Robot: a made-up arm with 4 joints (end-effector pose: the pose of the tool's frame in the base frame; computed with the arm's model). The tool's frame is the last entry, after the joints. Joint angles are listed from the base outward.
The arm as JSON. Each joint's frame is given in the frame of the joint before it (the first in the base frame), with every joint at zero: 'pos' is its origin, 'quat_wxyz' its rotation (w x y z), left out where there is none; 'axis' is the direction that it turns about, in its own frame. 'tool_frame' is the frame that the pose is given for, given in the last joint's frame.
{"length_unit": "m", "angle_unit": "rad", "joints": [
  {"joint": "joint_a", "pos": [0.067, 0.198, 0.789], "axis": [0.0, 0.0, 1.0]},
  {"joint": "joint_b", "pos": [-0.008, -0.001, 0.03], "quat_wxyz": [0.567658, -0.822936, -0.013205, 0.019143], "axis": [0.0, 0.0, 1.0]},
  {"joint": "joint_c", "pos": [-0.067, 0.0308, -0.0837], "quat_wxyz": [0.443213, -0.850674, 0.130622, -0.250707], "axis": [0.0, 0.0, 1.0]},
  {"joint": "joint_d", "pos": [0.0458, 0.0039, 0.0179], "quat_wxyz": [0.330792, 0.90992, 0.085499, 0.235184], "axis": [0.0, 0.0, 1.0]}
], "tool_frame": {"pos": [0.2, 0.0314, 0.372], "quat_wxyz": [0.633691, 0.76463, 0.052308, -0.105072]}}
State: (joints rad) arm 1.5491 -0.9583 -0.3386 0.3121
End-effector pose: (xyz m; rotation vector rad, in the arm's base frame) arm -0.2737 0.2672 0.7801 0.6529 -0.6065 1.7271
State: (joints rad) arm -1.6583 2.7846 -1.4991 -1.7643
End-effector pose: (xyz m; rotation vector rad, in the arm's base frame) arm 0.3100 -0.1072 0.7504 1.7928 0.5600 -2.1225
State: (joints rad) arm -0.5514 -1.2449 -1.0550 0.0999
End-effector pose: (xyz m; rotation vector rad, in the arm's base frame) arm 0.3039 0.3719 0.5483 -0.7284 -0.6664 -0.0161
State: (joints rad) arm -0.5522 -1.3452 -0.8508 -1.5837
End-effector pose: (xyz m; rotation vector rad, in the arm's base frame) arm 0.0248 0.5022 0.6130 -0.2901 -2.2786 1.0481
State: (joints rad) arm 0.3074 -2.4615 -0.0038 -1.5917
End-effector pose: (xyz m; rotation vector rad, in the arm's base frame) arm -0.1177 0.2290 0.5080 -1.0216 1.4813 -0.4250
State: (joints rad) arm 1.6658 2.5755 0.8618 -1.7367
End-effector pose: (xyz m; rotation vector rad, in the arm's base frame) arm 0.0878 0.4864 0.5567 -0.5424 -1.1362 1.1856
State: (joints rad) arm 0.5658 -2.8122 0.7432 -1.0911
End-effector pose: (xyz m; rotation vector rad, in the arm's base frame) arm 0.0321 -0.0097 0.4731 -1.5653 0.7347 -0.1455
